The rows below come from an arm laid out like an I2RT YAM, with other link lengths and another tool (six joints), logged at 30 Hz.
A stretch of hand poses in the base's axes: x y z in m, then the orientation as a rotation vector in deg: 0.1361 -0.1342 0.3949 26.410 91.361 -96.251; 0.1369 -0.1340 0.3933 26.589 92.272 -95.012; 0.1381 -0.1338 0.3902 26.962 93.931 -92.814; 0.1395 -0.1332 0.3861 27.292 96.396 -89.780; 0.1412 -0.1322 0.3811 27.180 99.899 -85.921; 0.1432 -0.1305 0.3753 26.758 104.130 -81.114; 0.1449 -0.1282 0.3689 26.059 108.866 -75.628; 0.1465 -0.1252 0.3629 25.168 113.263 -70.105; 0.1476 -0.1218 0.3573 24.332 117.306 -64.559; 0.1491 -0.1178 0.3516 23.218 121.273 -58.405; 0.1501 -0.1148 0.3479 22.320 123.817 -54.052; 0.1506 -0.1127 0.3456 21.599 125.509 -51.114; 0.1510 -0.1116 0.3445 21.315 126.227 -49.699; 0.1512 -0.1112 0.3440 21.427 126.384 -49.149; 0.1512 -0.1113 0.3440 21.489 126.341 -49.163; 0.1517 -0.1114 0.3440 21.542 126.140 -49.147; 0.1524 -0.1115 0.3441 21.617 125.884 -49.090; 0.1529 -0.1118 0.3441 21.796 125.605 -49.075; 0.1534 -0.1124 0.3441 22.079 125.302 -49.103; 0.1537 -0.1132 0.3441 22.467 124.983 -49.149
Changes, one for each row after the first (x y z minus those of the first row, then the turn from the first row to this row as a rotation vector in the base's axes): 0.0008 0.0002 -0.0016 1.099 -0.102 0.522; 0.0020 0.0004 -0.0047 3.104 -0.258 1.386; 0.0034 0.0010 -0.0088 5.937 -0.240 2.606; 0.0051 0.0020 -0.0138 9.619 0.323 4.308; 0.0071 0.0037 -0.0196 14.079 1.192 6.492; 0.0088 0.0060 -0.0260 19.100 2.392 8.954; 0.0104 0.0090 -0.0320 23.936 3.614 11.458; 0.0115 0.0124 -0.0376 28.653 4.736 13.872; 0.0130 0.0164 -0.0433 33.603 5.892 16.639; 0.0140 0.0194 -0.0470 36.969 6.690 18.639; 0.0145 0.0215 -0.0493 39.212 7.316 20.013; 0.0149 0.0226 -0.0504 40.265 7.534 20.660; 0.0151 0.0230 -0.0509 40.676 7.431 20.826; 0.0151 0.0229 -0.0509 40.664 7.375 20.799; 0.0156 0.0228 -0.0509 40.581 7.198 20.856; 0.0163 0.0227 -0.0508 40.498 6.958 20.944; 0.0168 0.0224 -0.0508 40.411 6.667 20.955; 0.0173 0.0218 -0.0508 40.319 6.325 20.891; 0.0176 0.0210 -0.0508 40.240 5.929 20.759
